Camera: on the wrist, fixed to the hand. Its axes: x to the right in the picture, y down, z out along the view.
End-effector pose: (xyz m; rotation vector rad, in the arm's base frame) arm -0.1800 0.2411 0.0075 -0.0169 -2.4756 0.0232
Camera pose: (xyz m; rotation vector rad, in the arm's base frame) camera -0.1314 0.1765 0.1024 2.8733 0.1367 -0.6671
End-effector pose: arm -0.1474 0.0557 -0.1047 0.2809 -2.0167 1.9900
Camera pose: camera -0.1356 0.1589 -0.0357 1.4038 0.4349 -0.1682
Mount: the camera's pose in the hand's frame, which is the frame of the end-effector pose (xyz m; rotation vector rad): 0.0192 -0.0663 -0.1038 -0.3257 -0.3006 3.0677
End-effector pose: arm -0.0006 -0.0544 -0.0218 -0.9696 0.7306 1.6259
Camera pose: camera 0.0851 -0.1161 -0.0880 -0.6850 -0.6417 -1.3680
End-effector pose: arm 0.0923 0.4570 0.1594 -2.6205 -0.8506 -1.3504
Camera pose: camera -0.0082 0.4896 0.2256 -0.8901 2.3172 0.2121
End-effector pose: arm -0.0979 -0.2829 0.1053 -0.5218 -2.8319 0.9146
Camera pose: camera -0.1123 -0.2697 0.2284 2.2861 -0.2859 0.0397
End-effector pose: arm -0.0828 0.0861 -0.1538 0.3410 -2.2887 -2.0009
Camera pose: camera -0.0725 -0.0266 -0.2060 -1.8765 -0.1428 -0.1451
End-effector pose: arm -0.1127 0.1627 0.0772 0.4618 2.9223 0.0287
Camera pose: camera -0.1698 0.1065 0.1727 2.8543 -0.4217 0.5274
